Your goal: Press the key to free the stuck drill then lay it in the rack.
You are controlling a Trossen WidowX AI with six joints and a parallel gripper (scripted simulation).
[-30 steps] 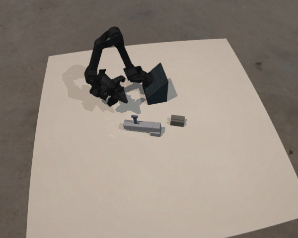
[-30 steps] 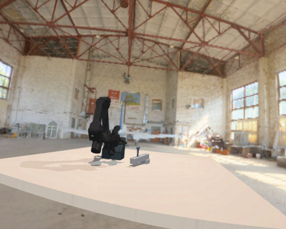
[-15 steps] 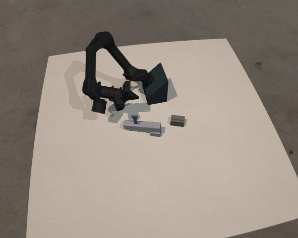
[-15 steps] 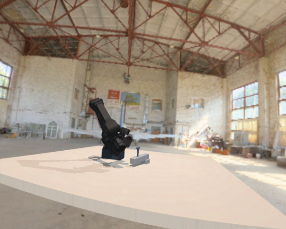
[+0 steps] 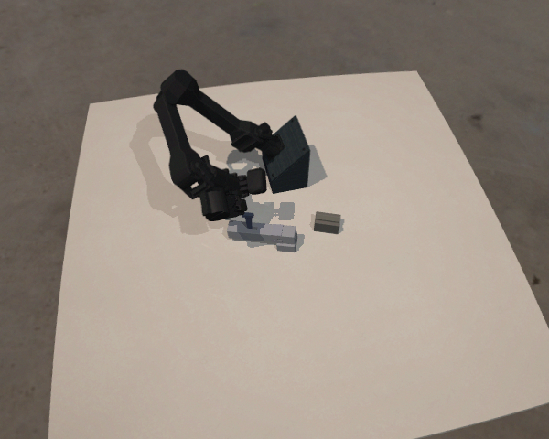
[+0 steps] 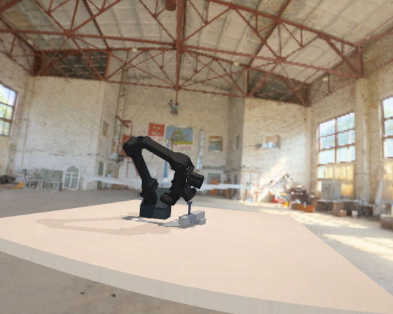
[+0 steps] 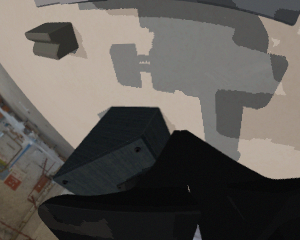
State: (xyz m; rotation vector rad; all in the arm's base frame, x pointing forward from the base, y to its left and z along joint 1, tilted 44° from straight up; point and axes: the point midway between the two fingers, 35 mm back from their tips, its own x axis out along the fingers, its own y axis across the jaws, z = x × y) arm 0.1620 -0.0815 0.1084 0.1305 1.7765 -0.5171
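The blue key lies 9 cm ahead of my gripper tip, 2 cm to the right of it and 1 cm below it. Also, from my gripper tip: drill (11 cm ahead, 5 cm below, 3 cm to the left); dark grey rack (20 cm to the left, 10 cm ahead, 7 cm below); grey housing block (10 cm ahead, 6 cm below, 2 cm to the left).
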